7 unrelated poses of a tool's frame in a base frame.
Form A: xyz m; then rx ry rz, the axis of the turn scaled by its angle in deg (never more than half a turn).
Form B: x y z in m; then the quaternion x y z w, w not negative. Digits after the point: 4 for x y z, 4 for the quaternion.
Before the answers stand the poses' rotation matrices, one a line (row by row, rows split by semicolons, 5 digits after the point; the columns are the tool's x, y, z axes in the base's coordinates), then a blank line. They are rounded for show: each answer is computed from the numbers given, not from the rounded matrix.
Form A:
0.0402 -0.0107 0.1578 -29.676 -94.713 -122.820
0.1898 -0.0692 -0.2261 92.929 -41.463 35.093
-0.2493 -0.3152 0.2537 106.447 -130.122 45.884
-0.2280 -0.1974 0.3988 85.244 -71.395 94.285
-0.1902 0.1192 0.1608 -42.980 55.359 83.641
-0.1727 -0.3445 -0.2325 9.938 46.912 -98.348
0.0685 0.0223 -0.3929 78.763 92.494 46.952
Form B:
-0.85856 0.50964 0.05606; -0.07532 -0.23352 0.96943; 0.50715 0.82809 0.23888
0.66816 -0.74402 -0.00033; -0.12264 -0.10970 -0.98637; 0.73384 0.65909 -0.16455
-0.25062 -0.93625 0.24624; -0.88362 0.11732 -0.45327; 0.39549 -0.33118 -0.85669
-0.20231 -0.88680 0.41551; -0.15950 -0.38878 -0.90742; 0.96625 -0.24985 -0.06279
-0.12164 -0.98946 0.07852; 0.45892 0.01409 0.88836; -0.88011 0.14409 0.45237
-0.32143 0.89962 0.29559; -0.79584 -0.08749 -0.59915; -0.51315 -0.42783 0.74407
-0.04406 0.43174 0.90092; 0.98208 0.18412 -0.04020; -0.18323 0.88301 -0.43212

0.0402 -0.0107 0.1578 -0.1844 -0.5887 -0.7634 0.1916
0.1898 -0.0692 -0.2261 0.6969 -0.3109 0.2632 0.5903
-0.2493 -0.3152 0.2537 0.6101 -0.7458 0.2630 0.0500
-0.2280 -0.1974 0.3988 0.5589 -0.4681 0.6181 0.2942
-0.1902 0.1192 0.1608 -0.3209 0.4133 0.6245 0.5798
-0.1727 -0.3445 -0.2325 0.0741 0.3500 -0.7337 0.5777
0.0685 0.0223 -0.3929 0.5486 0.6443 0.3270 0.4207

